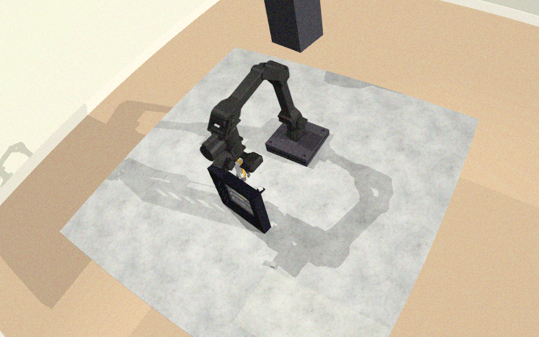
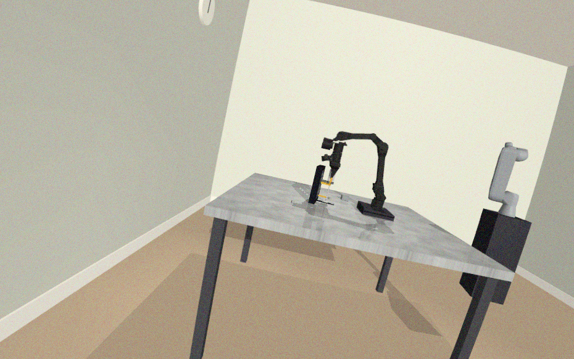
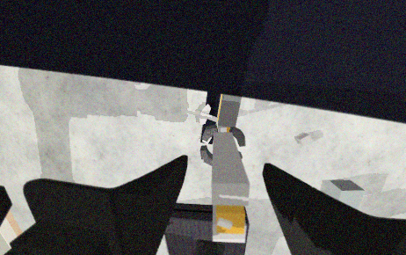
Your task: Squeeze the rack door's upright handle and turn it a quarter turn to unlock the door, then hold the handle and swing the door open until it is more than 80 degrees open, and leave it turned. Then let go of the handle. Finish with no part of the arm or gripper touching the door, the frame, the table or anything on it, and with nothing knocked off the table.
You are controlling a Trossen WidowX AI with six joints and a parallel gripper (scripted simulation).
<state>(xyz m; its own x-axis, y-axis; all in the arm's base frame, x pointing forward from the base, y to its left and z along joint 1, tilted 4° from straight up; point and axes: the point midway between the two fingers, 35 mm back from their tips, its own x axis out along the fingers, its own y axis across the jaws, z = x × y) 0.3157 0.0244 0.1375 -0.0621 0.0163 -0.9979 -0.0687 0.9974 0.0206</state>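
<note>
Right now my gripper tip is 1 cm to the right of the grey-and-orange handle and 3 cm above it.
</note>
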